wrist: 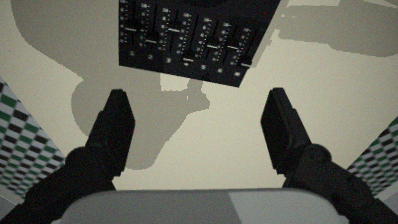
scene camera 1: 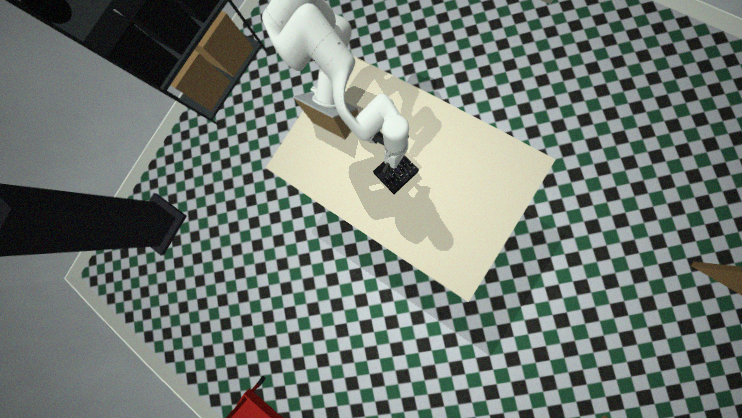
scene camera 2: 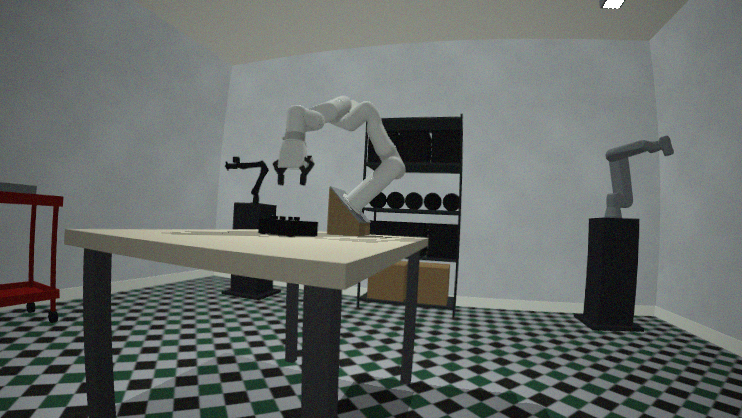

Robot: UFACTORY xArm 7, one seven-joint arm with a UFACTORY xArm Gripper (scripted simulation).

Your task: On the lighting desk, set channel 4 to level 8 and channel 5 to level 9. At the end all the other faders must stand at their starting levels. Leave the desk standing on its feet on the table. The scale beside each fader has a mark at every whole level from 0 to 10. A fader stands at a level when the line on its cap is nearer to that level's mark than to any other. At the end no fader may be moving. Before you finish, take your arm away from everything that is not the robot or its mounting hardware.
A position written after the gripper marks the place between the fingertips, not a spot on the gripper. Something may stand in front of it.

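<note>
You can see the gripper [scene camera 2: 291, 185] from here, and it's there in the wrist view [wrist: 198, 105] too.
</note>
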